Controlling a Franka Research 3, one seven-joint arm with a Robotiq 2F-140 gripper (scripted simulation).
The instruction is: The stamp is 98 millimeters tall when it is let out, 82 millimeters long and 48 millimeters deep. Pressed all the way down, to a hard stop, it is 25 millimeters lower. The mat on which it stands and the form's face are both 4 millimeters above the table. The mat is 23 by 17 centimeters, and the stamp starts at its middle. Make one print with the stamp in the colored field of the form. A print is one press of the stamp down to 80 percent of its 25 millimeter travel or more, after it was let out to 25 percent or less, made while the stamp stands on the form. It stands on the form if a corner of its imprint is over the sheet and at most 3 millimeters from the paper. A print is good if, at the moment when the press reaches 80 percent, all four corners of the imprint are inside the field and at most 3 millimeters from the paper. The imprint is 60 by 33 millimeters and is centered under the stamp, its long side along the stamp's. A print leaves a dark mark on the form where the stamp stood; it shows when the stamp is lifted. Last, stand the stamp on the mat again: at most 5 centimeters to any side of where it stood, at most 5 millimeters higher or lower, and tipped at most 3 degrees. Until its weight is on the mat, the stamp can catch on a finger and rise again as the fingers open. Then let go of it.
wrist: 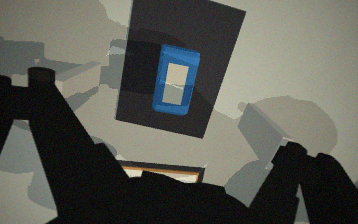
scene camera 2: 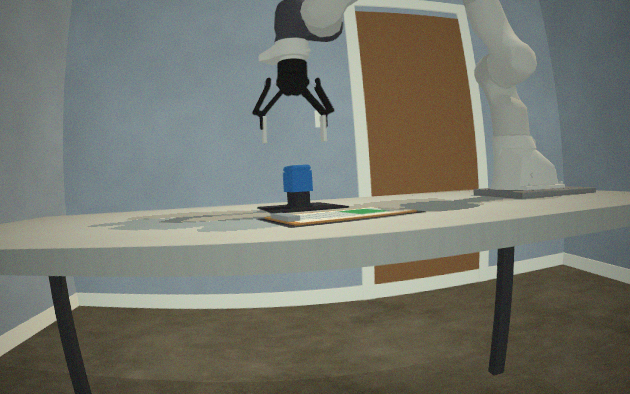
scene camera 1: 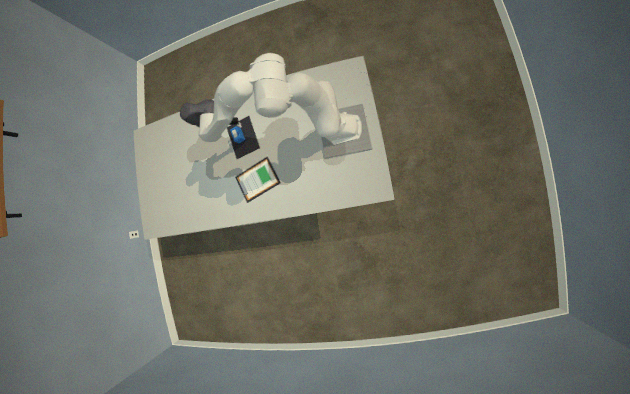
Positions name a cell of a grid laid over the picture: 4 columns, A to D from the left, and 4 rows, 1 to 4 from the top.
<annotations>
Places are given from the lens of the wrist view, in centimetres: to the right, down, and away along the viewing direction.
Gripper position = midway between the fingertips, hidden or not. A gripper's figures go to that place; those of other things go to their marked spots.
gripper (wrist: B2): 0, -1, 18
form (wrist: C4): 2, 13, 41
dark mat (wrist: C1): 6, -12, 31
The marked spots on the dark mat and the form are 28 cm apart.
</annotations>
